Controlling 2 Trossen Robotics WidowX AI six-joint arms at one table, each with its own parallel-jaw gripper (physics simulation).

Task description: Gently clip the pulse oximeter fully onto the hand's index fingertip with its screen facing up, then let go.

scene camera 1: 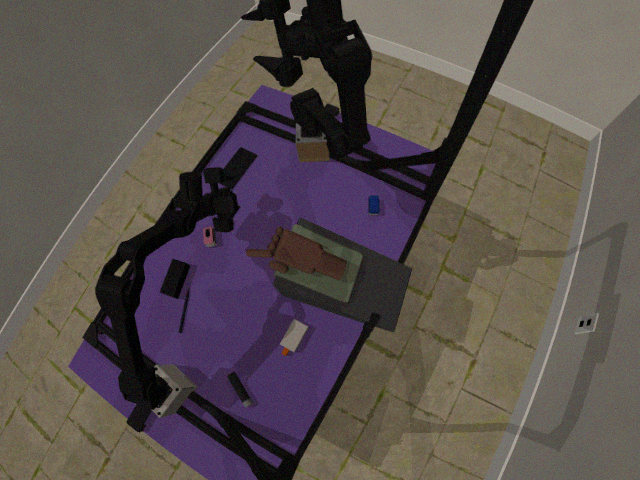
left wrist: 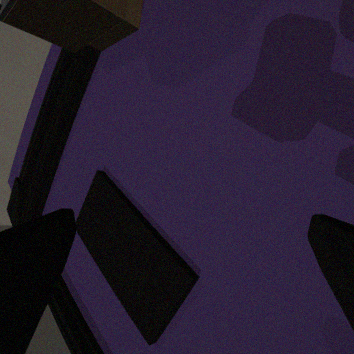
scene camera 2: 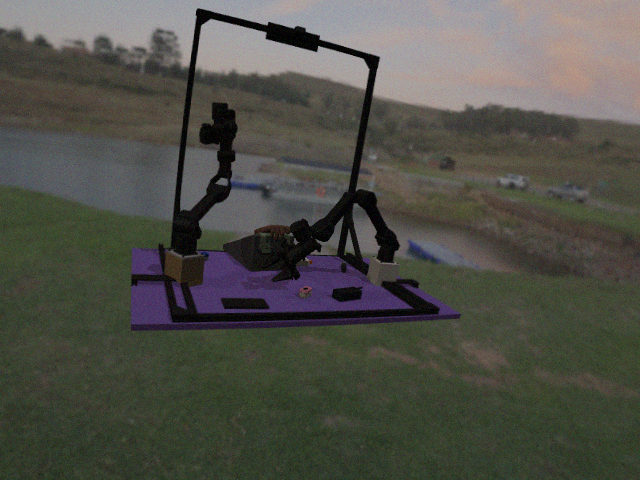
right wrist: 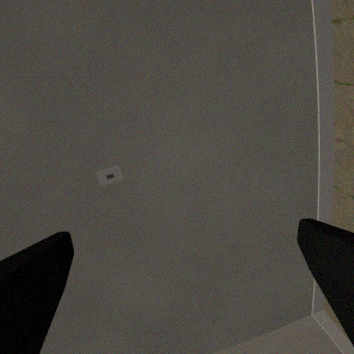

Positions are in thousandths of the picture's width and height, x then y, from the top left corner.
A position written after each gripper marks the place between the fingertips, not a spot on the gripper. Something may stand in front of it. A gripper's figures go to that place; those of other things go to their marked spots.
Labels:
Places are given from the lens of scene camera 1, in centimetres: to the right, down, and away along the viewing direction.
left gripper (scene camera 1: 370, 401): -25, -15, 103
right gripper (scene camera 1: 388, 80): -15, -41, 64
dark grey slab (scene camera 1: 595, 599): 16, 13, 92

